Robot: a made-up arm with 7 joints.
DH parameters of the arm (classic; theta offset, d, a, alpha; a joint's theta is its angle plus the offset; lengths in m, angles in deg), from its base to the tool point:
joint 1: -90 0.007 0.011 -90
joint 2: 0 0.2 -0.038 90
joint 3: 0 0.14 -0.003 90
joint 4: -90 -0.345 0.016 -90
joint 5: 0 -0.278 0.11 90
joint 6: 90 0.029 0.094 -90
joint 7: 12.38 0 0.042 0
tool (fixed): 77.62 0.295 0 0
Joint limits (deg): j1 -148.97..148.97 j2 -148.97..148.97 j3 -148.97..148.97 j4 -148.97..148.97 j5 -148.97..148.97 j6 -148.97..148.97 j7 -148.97..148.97
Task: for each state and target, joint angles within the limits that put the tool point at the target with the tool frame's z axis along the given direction. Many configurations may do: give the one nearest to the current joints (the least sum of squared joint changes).
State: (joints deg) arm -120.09 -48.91 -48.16 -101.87 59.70 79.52 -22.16
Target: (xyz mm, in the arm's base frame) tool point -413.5 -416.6 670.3 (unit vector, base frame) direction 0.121 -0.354 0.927
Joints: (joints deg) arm -148.97 -9.58 -30.66 -77.48 91.58 87.86 -43.07
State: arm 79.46 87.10 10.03 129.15 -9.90 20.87 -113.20
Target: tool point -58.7 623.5 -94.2 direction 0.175 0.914 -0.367
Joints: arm 98.25 126.65 -27.60 85.41 -67.55 -25.91 -112.24
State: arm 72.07 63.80 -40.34 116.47 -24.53 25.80 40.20
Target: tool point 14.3 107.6 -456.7 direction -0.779 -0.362 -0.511
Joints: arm 83.03 64.78 -54.91 148.97 14.87 57.74 54.91
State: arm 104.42 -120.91 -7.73 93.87 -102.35 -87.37 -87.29
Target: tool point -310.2 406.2 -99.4 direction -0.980 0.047 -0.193
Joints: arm 112.47 -111.84 -11.96 91.07 -100.02 -63.44 -86.80
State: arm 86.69 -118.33 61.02 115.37 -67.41 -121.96 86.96
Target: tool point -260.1 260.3 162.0 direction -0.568 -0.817 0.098
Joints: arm 111.10 -109.04 27.40 116.73 -59.27 -140.33 82.56
